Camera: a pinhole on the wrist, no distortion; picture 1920 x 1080 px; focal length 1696.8 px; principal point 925.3 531.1 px. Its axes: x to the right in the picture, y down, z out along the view. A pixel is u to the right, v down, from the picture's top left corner.
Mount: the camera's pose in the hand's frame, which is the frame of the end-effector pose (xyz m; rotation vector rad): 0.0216 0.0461 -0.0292 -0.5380 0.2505 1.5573
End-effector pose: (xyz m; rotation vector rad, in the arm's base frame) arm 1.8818 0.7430 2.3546 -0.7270 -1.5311 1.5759
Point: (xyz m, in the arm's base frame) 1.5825 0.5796 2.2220
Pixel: 627 328
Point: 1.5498 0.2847 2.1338
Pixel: 680 994
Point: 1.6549 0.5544 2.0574
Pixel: 1337 678
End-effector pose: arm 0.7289 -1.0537 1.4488 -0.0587 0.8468 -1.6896
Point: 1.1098 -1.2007 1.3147
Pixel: outside the picture
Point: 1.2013 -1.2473 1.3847
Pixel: 1708 143
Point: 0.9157 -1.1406 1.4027
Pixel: 1543 99
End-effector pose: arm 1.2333 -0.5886 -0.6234 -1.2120 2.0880 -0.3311
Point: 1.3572 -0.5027 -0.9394
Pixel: 452 191
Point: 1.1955 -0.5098 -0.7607
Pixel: 1245 410
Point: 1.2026 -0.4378 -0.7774
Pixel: 1367 850
